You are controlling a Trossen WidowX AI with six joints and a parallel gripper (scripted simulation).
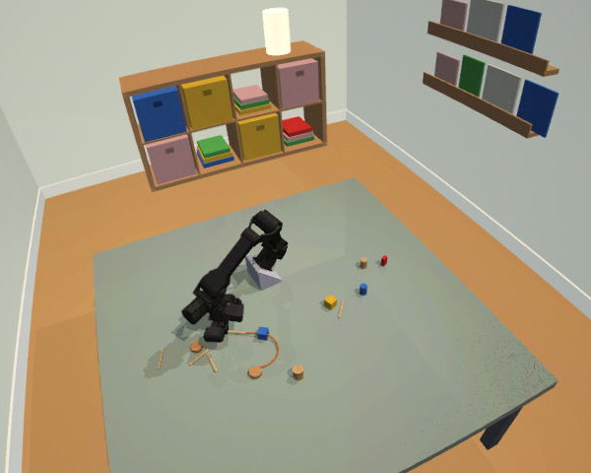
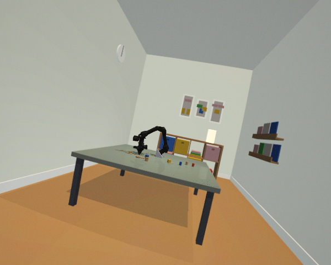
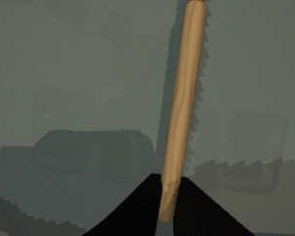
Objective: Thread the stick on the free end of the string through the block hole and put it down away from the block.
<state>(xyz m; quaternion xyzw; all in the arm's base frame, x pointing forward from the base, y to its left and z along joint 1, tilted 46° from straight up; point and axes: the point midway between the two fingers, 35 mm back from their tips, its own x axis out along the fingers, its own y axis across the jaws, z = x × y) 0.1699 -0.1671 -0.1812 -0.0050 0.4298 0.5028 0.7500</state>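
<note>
Right now the thin wooden stick is 30 mm ahead of my gripper tip, 30 mm to the left of it and 10 mm above it. The rest, counted from my gripper tip: blue cube: 80 mm ahead, 100 mm to the left, 20 mm above; then yellow cube: 110 mm ahead, 360 mm to the left, 20 mm above; then round wooden button: 200 mm ahead, 10 mm to the left, 10 mm above.
</note>
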